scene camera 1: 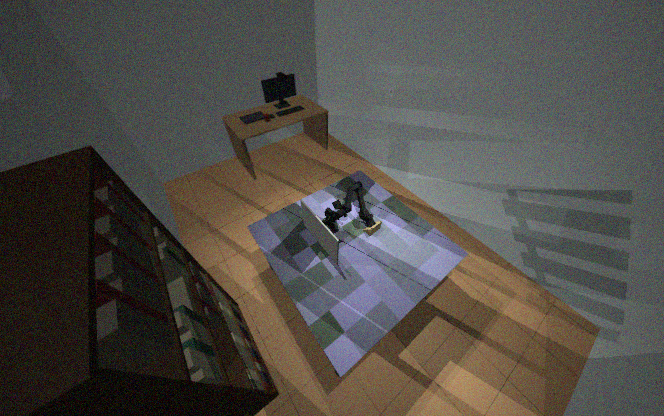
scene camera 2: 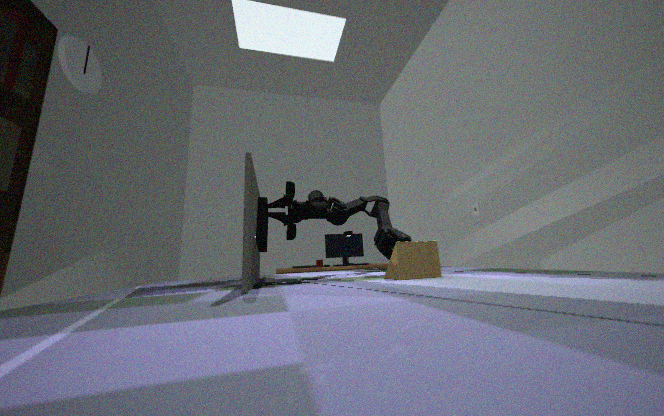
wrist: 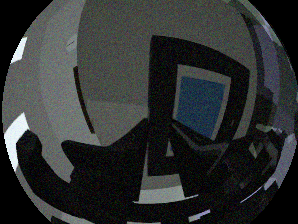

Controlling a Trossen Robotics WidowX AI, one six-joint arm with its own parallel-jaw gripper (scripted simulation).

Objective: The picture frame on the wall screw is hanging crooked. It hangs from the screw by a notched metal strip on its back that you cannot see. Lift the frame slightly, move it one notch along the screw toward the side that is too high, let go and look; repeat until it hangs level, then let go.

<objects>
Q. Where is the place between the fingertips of my gripper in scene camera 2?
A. At 263,210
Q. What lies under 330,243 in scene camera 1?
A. A wall panel.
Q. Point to a picture frame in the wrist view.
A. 205,90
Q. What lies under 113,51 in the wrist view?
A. A wall panel.
</objects>
